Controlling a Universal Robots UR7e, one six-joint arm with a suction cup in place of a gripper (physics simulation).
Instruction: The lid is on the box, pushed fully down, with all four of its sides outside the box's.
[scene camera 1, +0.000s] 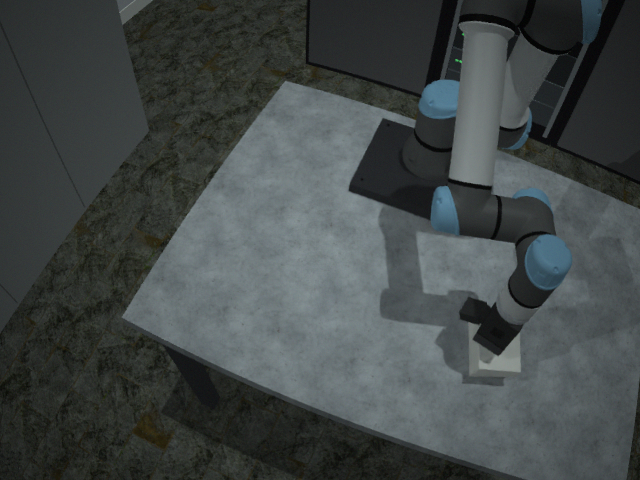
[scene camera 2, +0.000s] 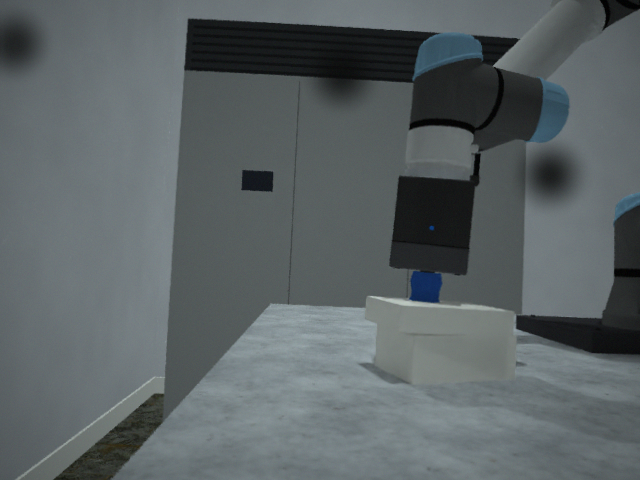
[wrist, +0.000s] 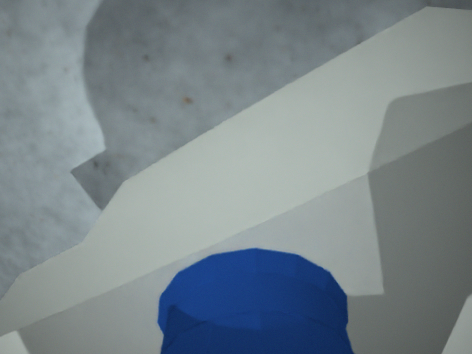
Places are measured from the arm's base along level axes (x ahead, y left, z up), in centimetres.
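Where they show: hand, its tool point: (wrist: 250, 276); arm's base, origin of its link: (scene camera 1: 430, 158).
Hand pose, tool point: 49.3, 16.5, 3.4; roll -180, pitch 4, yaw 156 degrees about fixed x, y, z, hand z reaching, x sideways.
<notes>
Things, the pixels of their top centre, and the offset from my tool point, as dx, dy, dz. Level surfaces: height alone.
- off-white lid, centre of its top: (scene camera 2: 436, 300) (scene camera 1: 500, 340) -0.4, +2.6, +1.5
- off-white box, centre of its top: (scene camera 2: 444, 329) -1.5, +2.4, -1.7
- grey table, height of its surface: dz -6.4
The off-white lid (scene camera 1: 510, 356) (scene camera 2: 439, 316) (wrist: 320, 225) lies on the off-white box (scene camera 2: 465, 356), which stands on the table. In scene camera 2 the lid's left end juts out past the box, while its right end is about level with the box's right edge. Its lower edge shows along the left part of the near side and fades out towards the right, where lid and box wall look flush. How deep the lid sits is unclear, and its far sides are hidden. My blue suction cup (scene camera 2: 425, 287) (wrist: 256, 305) touches the lid's top and holds it.
The grey table (scene camera 1: 289, 289) (scene camera 2: 289, 413) has its front edge below the box in scene camera 1. The arm's dark base plate (scene camera 1: 385, 165) (scene camera 2: 563, 330) is behind the box. A grey cabinet (scene camera 1: 62, 103) (scene camera 2: 232, 242) stands beyond the table.
</notes>
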